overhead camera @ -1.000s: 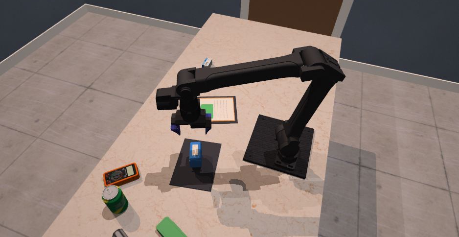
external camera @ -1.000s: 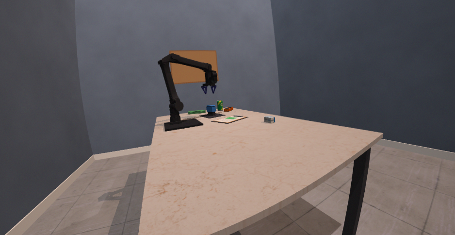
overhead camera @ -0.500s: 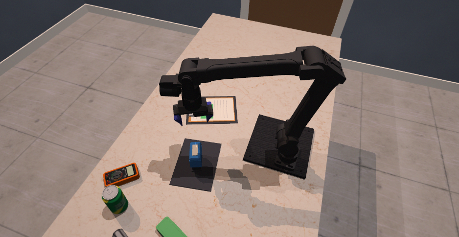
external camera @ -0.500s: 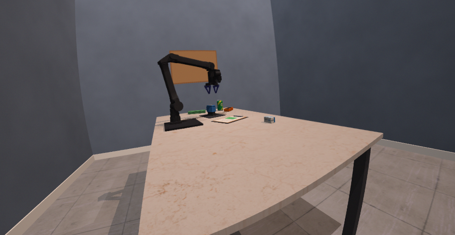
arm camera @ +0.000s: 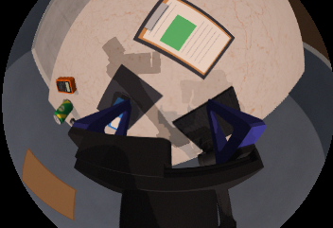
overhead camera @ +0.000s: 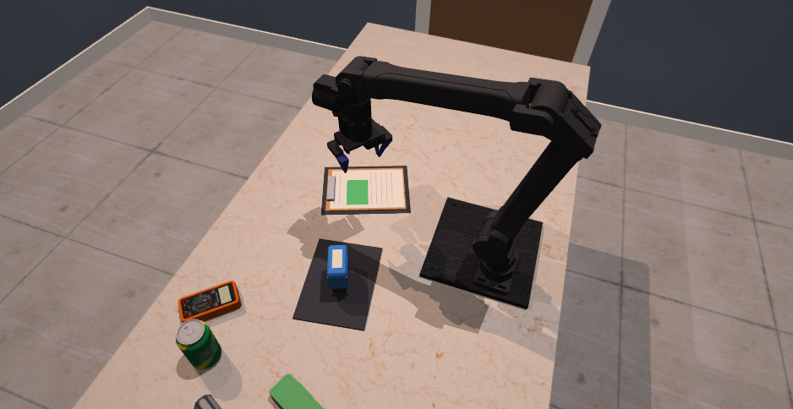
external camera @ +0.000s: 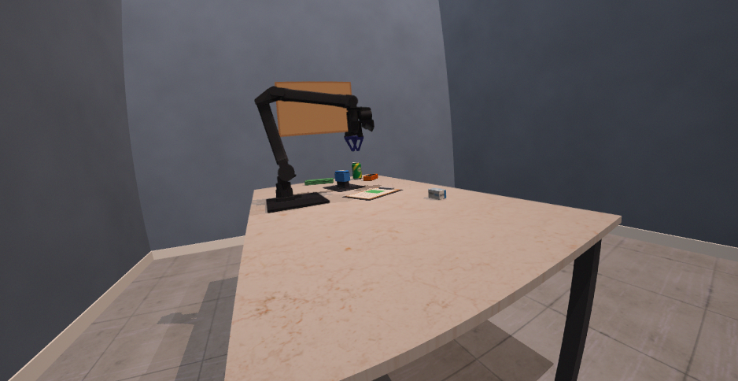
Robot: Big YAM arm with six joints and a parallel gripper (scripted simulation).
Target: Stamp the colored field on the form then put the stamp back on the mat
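Now: the stamp 21 cm to the left of my hand, 17 cm below it and 3 cm behind it. The rest, counted from my hand: form (22 cm below, 9 cm to the right, 5 cm ahead); then dark mat (22 cm below, 21 cm to the left, 3 cm behind); then green flat object (52 cm to the left, 21 cm below, 12 cm behind).
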